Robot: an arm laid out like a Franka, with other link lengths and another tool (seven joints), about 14 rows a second.
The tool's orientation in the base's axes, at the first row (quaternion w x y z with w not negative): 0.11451, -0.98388, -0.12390, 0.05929
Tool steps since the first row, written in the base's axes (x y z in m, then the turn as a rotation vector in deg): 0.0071, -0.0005, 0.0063, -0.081, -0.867, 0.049; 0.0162, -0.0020, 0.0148, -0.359, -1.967, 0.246; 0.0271, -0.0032, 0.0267, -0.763, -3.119, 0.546; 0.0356, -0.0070, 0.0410, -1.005, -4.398, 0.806; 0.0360, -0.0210, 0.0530, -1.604, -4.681, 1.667; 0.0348, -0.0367, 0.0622, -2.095, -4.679, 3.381; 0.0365, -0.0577, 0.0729, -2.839, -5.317, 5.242; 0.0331, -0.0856, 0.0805, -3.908, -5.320, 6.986
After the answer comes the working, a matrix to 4 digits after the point.
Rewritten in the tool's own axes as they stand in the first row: 0.0061, 0.0006, -0.0072, -0.305, 0.787, -0.218; 0.0138, 0.0021, -0.0171, -0.873, 1.713, -0.600; 0.0229, 0.0028, -0.0304, -1.585, 2.635, -1.074; 0.0288, 0.0050, -0.0463, -2.170, 3.723, -1.560; 0.0246, 0.0154, -0.0609, -2.895, 3.645, -2.365; 0.0185, 0.0277, -0.0729, -3.519, 3.119, -3.950; 0.0138, 0.0453, -0.0879, -4.563, 3.103, -5.776; 0.0027, 0.0690, -0.1007, -5.747, 2.441, -7.307
The tool's axes in the first row as the columns of a matrix, in the base's axes (rounded; the answer above uses it unrounded):
0.9623, 0.2302, -0.1450
0.2574, -0.9431, 0.2106
-0.0883, -0.2400, -0.9667

